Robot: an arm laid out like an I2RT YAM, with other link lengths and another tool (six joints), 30 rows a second.
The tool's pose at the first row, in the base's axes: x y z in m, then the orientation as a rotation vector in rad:
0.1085, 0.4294, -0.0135, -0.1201, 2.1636, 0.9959
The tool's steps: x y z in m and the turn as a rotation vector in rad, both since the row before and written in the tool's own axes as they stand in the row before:
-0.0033, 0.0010, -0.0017, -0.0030, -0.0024, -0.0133
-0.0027, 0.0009, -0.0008, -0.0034, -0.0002, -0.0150
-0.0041, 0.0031, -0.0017, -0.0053, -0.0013, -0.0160
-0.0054, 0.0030, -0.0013, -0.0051, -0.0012, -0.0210
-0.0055, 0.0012, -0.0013, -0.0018, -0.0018, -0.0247
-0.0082, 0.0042, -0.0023, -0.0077, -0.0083, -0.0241
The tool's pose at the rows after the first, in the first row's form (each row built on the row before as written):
0.1095, 0.4282, -0.0100, -0.1345, 2.1565, 0.9913
0.1106, 0.4277, -0.0073, -0.1520, 2.1507, 0.9864
0.1113, 0.4279, -0.0019, -0.1708, 2.1427, 0.9829
0.1131, 0.4281, 0.0041, -0.1948, 2.1333, 0.9762
0.1157, 0.4271, 0.0092, -0.2206, 2.1236, 0.9637
0.1181, 0.4272, 0.0184, -0.2451, 2.1054, 0.9574

